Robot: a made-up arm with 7 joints. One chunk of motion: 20 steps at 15 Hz.
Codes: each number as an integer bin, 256 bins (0 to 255) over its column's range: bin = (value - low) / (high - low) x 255, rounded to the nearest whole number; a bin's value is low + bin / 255 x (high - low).
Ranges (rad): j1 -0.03..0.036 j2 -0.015..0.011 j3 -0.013..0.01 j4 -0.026..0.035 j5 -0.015..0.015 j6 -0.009..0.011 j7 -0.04..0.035
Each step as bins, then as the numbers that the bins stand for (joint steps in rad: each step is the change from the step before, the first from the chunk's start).
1 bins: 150 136 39 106 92 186 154
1 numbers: 0.00882 -0.00113 -0.00948 -0.00064 -0.00418 0.00559 0.00529
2 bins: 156 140 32 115 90 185 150
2 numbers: 0.01038 -0.00073 -0.01011 0.00151 -0.00441 0.00551 0.00412
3 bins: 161 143 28 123 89 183 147
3 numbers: 0.01167 -0.00042 -0.01047 0.00342 -0.00453 0.00535 0.00324
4 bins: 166 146 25 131 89 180 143
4 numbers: 0.01296 -0.00011 -0.01075 0.00534 -0.00453 0.00512 0.00206
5 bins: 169 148 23 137 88 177 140
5 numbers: 0.01374 0.00009 -0.01093 0.00677 -0.00465 0.00488 0.00118
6 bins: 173 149 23 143 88 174 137
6 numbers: 0.01478 0.00019 -0.01093 0.00821 -0.00465 0.00465 0.00029
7 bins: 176 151 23 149 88 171 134
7 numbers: 0.01555 0.00040 -0.01093 0.00964 -0.00465 0.00441 -0.00059
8 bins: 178 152 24 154 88 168 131
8 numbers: 0.01607 0.00050 -0.01084 0.01084 -0.00465 0.00418 -0.00147
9 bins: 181 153 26 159 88 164 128
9 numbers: 0.01685 0.00060 -0.01065 0.01204 -0.00465 0.00386 -0.00235
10 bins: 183 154 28 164 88 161 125
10 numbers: 0.01736 0.00070 -0.01047 0.01323 -0.00465 0.00363 -0.00324
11 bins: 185 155 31 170 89 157 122
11 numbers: 0.01788 0.00080 -0.01020 0.01467 -0.00453 0.00331 -0.00412
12 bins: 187 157 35 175 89 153 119
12 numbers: 0.01840 0.00101 -0.00984 0.01586 -0.00453 0.00300 -0.00500
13 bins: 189 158 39 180 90 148 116
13 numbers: 0.01892 0.00111 -0.00948 0.01706 -0.00441 0.00261 -0.00588
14 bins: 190 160 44 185 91 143 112
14 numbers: 0.01918 0.00131 -0.00903 0.01825 -0.00429 0.00222 -0.00706
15 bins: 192 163 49 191 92 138 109
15 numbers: 0.01969 0.00162 -0.00858 0.01969 -0.00418 0.00182 -0.00794
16 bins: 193 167 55 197 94 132 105
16 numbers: 0.01995 0.00203 -0.00804 0.02113 -0.00394 0.00135 -0.00912
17 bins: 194 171 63 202 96 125 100
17 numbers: 0.02021 0.00244 -0.00732 0.02232 -0.00371 0.00080 -0.01059
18 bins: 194 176 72 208 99 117 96
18 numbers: 0.02021 0.00295 -0.00651 0.02376 -0.00335 0.00018 -0.01176
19 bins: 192 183 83 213 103 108 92
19 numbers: 0.01969 0.00366 -0.00551 0.02495 -0.00288 -0.00053 -0.01294
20 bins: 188 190 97 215 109 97 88
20 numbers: 0.01866 0.00437 -0.00425 0.02543 -0.00218 -0.00139 -0.01412
